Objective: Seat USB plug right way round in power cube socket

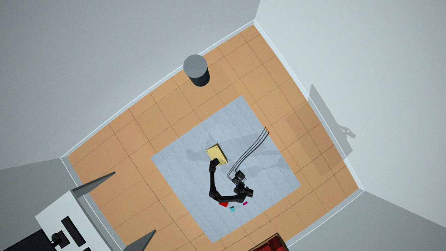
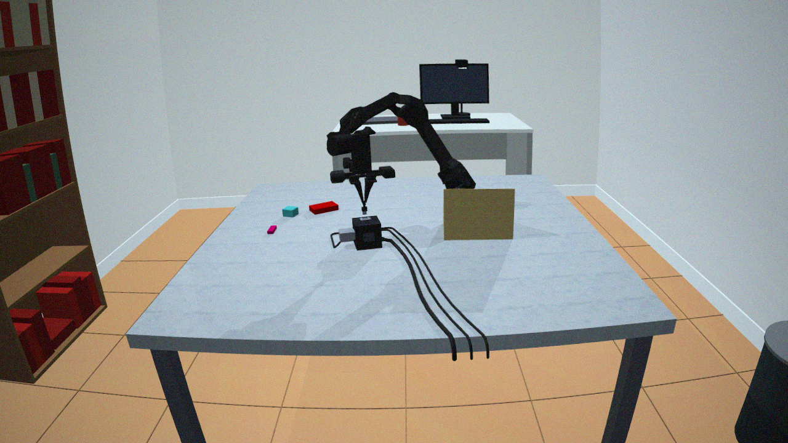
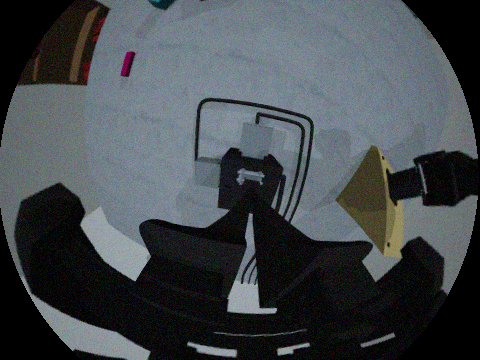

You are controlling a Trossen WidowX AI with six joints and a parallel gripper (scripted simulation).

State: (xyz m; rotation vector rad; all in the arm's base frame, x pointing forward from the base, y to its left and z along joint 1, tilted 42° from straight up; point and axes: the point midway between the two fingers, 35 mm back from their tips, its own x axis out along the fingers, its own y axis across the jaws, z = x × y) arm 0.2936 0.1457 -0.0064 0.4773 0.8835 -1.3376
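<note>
My gripper tip is now 20 mm above the USB plug. Round my gripper tip: red block (310 mm to the right, 200 mm ahead, 120 mm below); then magenta piece (330 mm ahead, 120 mm below, 100 mm to the right); then cyan cube (310 mm ahead, 260 mm to the right, 110 mm below).
</note>
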